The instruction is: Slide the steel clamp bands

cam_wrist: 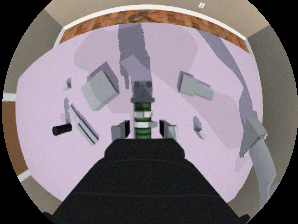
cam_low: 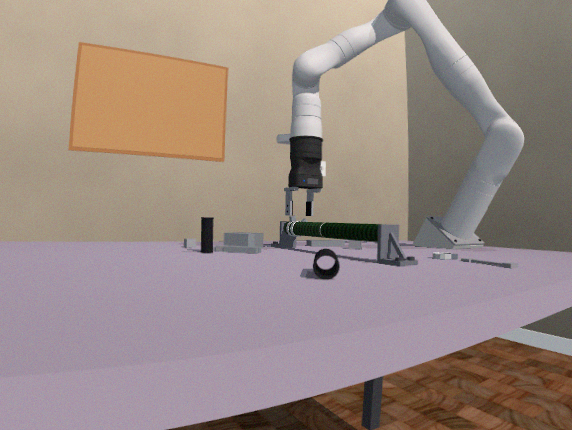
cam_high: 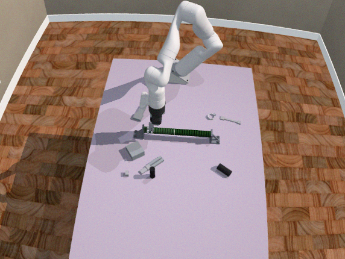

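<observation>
My gripper is now 11 cm short of the grey block, 8 cm above it and 7 cm to the left of it. Also, from my hand: black cylinder 23 cm ahead, 6 cm below, 3 cm to the left; then flat wrench 41 cm to the left, 15 cm behind, 9 cm below.
</observation>
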